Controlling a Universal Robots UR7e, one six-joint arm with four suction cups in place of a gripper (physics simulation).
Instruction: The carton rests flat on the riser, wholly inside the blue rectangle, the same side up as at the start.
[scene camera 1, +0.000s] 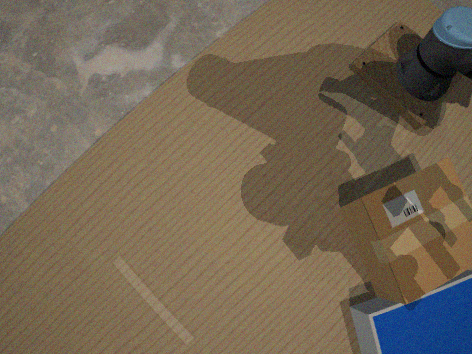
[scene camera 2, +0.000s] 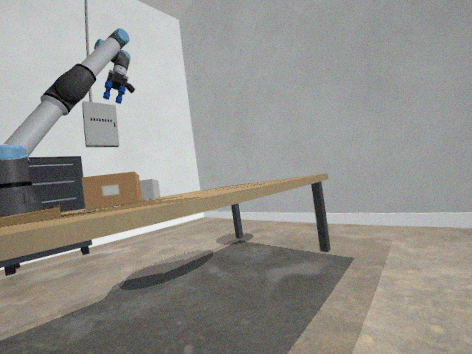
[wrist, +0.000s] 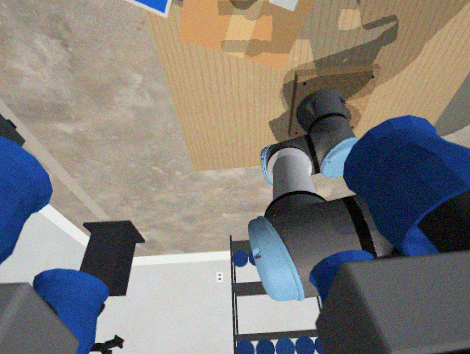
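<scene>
The brown carton (scene camera 1: 387, 220) (scene camera 2: 112, 187) (wrist: 200, 22) rests on the wooden table beside the riser, with a tape strip and a white label. Its right part is cut off in scene camera 1. The riser (scene camera 1: 367, 330) (scene camera 2: 150, 189) is a grey box with pale edges; the blue rectangle (scene camera 1: 430, 320) (wrist: 156, 4) on its top is partly out of view and shows no carton on it. My suction gripper (scene camera 2: 114, 95) (wrist: 212, 236) is open, with nothing on its blue cups, high in the air well above the table and away from the carton.
The table (scene camera 1: 175, 200) (scene camera 2: 220, 200) (wrist: 200, 115) carries the arm's base plate (wrist: 367, 75). A dark drawer cabinet (scene camera 2: 62, 175) and a grey wall box (scene camera 2: 101, 127) are at the left in scene camera 2. A black stand (wrist: 110, 260) and a rack (wrist: 250, 288) show in the wrist view.
</scene>
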